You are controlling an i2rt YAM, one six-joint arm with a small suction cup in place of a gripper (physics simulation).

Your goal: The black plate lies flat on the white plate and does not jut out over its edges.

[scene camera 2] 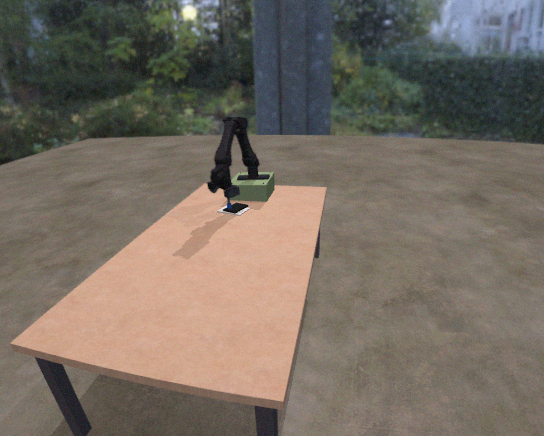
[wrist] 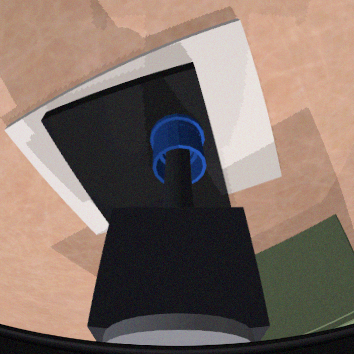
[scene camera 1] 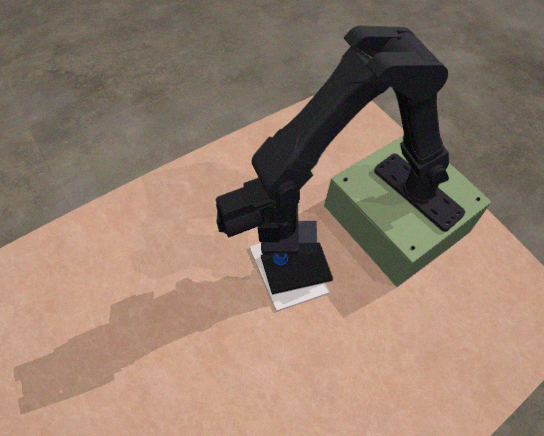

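Seen in the pictures: hand, tool point: (scene camera 2: 229,209) (wrist: 177,130) (scene camera 1: 281,261); arm's base, link origin: (scene camera 2: 253,177) (scene camera 1: 418,192).
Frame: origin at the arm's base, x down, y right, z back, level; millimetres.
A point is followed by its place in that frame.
Note:
The black plate (scene camera 1: 302,272) @(x 94, y 44, z -269 mm) (scene camera 2: 238,208) @(x 95, y 40, z -290 mm) (wrist: 105,140) @(x 95, y 64, z -308 mm) lies over the white plate (scene camera 1: 296,298) @(x 104, y 12, z -312 mm) (scene camera 2: 235,213) @(x 104, y 46, z -343 mm) (wrist: 232,88) @(x 104, y 133, z -281 mm), near the arm's base. White shows as margins on three sides of it. My blue suction cup (scene camera 1: 280,259) (scene camera 2: 229,206) (wrist: 178,147) presses on the black plate's top, off centre toward one edge. I cannot tell whether the black plate rests flat or hovers just above.
The arm stands on a green base block (scene camera 1: 383,216) @(x 5, y 7, z -101 mm) (scene camera 2: 253,188) @(x 28, y -21, z -128 mm) (wrist: 309,274) @(x 65, y 99, z -118 mm) just right of the plates. Both are at the far end of a long wooden table (scene camera 1: 313,368) @(x 110, y -113, z -380 mm) (scene camera 2: 205,303) @(x 110, y -28, z -1144 mm). The arm's shadow stretches left across the top.

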